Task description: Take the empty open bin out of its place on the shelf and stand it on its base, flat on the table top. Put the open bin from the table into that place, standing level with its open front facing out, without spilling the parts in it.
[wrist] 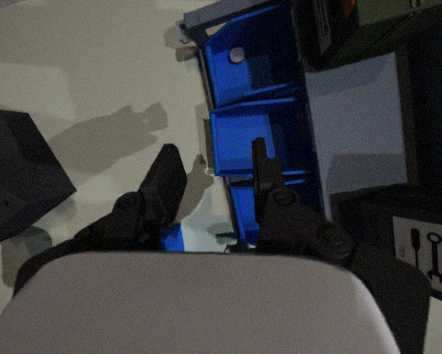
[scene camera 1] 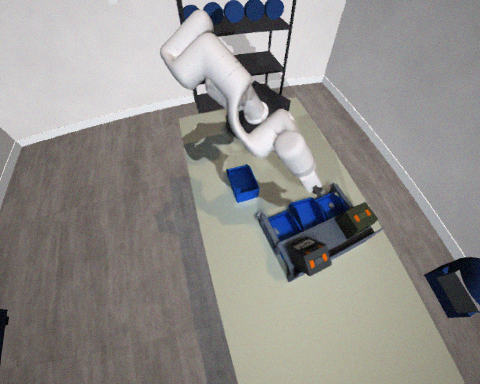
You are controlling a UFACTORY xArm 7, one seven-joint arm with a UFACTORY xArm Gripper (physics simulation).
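Places are measured from the arm's base along level axes (x ahead, y left, z up), in millimetres.
Where they show: gripper, fingertip midpoint: [wrist: 216,160]; arm's base at its link origin: [scene camera 1: 256,112].
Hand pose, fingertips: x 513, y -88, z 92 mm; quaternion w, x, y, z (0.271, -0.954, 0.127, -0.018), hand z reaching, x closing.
Note:
Things, the pixels of their top centre, and the offset from my fingertips. "spot": a spot on its surface instead. Level surfaces: height alone.
- shelf at a spot on its surface: [wrist: 360,125] spot: dx +153, dy -16, dz -147 mm
- middle bin at its top centre: [wrist: 267,138] [scene camera 1: 311,213] dx +43, dy +3, dz -152 mm
- round pale part at its top centre: [wrist: 236,54] dx +39, dy +153, dz -230 mm
- third bin at a spot on its surface: [wrist: 244,205] spot: dx -27, dy -102, dz -240 mm
- blue table bin at a spot on its surface: [wrist: 173,238] spot: dx -173, dy -121, dz -207 mm
- greenish at its top centre: [scene camera 1: 362,215] dx +169, dy +106, dz -50 mm
- shelf's end panel at a spot on its surface: [scene camera 1: 270,232] spot: dx +22, dy -179, dz -164 mm
- pale table top at its surface level: dz -249 mm
The shelf [scene camera 1: 340,245] [wrist: 360,125] holds three blue open bins side by side. The middle bin [scene camera 1: 306,212] [wrist: 240,137] shows no parts inside. The bin beside it [scene camera 1: 330,204] [wrist: 250,75] holds a round pale part [wrist: 236,55]. The third bin [scene camera 1: 282,225] [wrist: 244,205] is at the other end, partly behind a finger in the wrist view. The blue table bin [scene camera 1: 243,183] [wrist: 173,238] stands apart from the shelf; its contents cannot be made out. My gripper [scene camera 1: 318,191] [wrist: 216,160] is partly open and empty, above the shelf's front side, near the bins' front edges.
Two dark cases with orange latches, one greenish [scene camera 1: 357,220] and one black [scene camera 1: 311,255], stand on the shelf's top. The shelf's end panel [scene camera 1: 270,232] rises beside the third bin. The pale table top [scene camera 1: 325,320] extends around the shelf. The dark robot base [wrist: 30,175] shows at the wrist view's left.

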